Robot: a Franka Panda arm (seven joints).
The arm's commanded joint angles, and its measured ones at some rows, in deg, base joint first. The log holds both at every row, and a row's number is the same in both.
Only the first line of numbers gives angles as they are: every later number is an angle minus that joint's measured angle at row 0.
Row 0, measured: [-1.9, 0.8, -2.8, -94.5, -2.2, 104.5, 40.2]
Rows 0 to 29, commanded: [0.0, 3.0, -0.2, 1.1, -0.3, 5.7, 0.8]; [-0.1, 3.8, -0.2, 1.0, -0.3, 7.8, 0.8]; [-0.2, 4.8, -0.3, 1.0, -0.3, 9.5, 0.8]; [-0.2, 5.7, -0.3, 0.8, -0.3, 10.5, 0.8]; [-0.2, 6.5, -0.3, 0.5, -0.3, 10.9, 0.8]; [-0.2, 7.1, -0.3, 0.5, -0.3, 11.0, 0.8]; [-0.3, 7.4, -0.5, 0.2, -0.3, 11.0, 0.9]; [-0.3, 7.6, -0.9, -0.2, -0.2, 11.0, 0.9]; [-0.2, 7.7, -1.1, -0.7, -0.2, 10.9, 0.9]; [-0.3, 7.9, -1.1, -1.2, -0.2, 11.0, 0.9]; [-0.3, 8.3, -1.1, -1.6, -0.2, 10.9, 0.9]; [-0.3, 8.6, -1.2, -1.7, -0.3, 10.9, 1.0]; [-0.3, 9.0, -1.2, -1.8, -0.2, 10.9, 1.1]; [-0.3, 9.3, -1.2, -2.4, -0.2, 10.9, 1.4]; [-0.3, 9.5, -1.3, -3.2, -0.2, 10.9, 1.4]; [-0.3, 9.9, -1.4, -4.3, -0.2, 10.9, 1.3]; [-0.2, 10.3, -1.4, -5.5, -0.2, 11.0, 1.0]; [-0.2, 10.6, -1.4, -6.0, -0.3, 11.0, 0.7]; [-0.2, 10.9, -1.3, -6.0, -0.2, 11.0, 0.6]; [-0.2, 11.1, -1.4, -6.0, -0.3, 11.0, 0.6]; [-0.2, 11.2, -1.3, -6.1, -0.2, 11.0, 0.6]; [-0.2, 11.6, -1.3, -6.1, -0.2, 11.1, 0.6]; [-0.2, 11.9, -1.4, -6.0, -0.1, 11.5, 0.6]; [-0.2, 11.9, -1.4, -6.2, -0.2, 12.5, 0.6]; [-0.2, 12.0, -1.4, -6.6, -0.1, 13.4, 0.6]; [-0.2, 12.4, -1.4, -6.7, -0.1, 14.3, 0.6]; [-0.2, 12.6, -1.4, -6.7, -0.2, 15.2, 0.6]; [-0.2, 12.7, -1.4, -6.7, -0.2, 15.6, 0.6]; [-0.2, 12.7, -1.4, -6.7, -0.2, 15.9, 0.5]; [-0.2, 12.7, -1.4, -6.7, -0.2, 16.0, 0.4]
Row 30, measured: [-0.2, 12.6, -1.4, -6.3, 0.0, 14.2, 0.1]
